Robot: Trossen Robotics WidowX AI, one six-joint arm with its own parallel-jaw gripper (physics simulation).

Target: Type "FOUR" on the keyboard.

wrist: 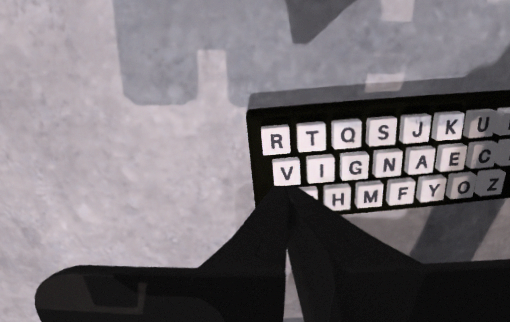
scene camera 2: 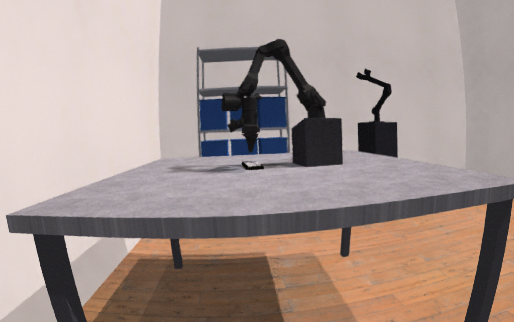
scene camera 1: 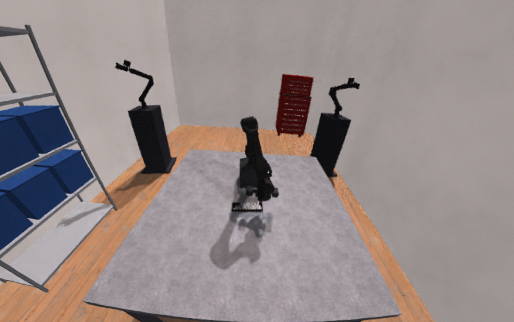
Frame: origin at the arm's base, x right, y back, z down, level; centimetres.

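Seen in the pictures: gripper, fingertip midpoint: [wrist: 283, 197] [scene camera 2: 250, 152] [scene camera 1: 261, 202]; arm's base, link origin: [scene camera 2: 317, 122] [scene camera 1: 253, 161].
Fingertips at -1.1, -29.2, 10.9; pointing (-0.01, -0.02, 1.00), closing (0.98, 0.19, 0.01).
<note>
Offsets run from my fingertips to a thing's middle, as dx, dy, dz. Level surfaces: height alone.
The keyboard @[+8.0, +2.1, +5.6] [scene camera 1: 247, 206] [scene camera 2: 252, 165] [wrist: 261, 165] is a small black board with white lettered keys, lying flat on the table. Its right end is cut off in the wrist view. There the R key @[+0.1, -0.5, +5.1] [wrist: 276, 140] is at the top left, the U key @[+10.9, +0.6, +5.1] [wrist: 483, 124] is in the top row at the right, and the F key @[+6.5, +3.8, +5.1] [wrist: 402, 193] and O key @[+10.1, +4.1, +5.1] [wrist: 463, 187] are in the bottom row. My gripper [scene camera 2: 251, 151] [wrist: 283, 197] is shut and empty, pointing down with a gap above the keyboard. Its tips show just below the V key @[+0.4, +1.3, +5.1] [wrist: 287, 173] and partly hide the key left of H.
The grey table @[dz +6.5] [scene camera 1: 175, 250] [scene camera 2: 150, 200] carries my arm's black base block [scene camera 2: 320, 142] behind the keyboard. Beyond the table stand two black pedestals [scene camera 1: 150, 140] [scene camera 1: 331, 137] with small arms, a red cabinet [scene camera 1: 294, 105], and a shelf unit [scene camera 1: 75, 132] with blue bins.
</note>
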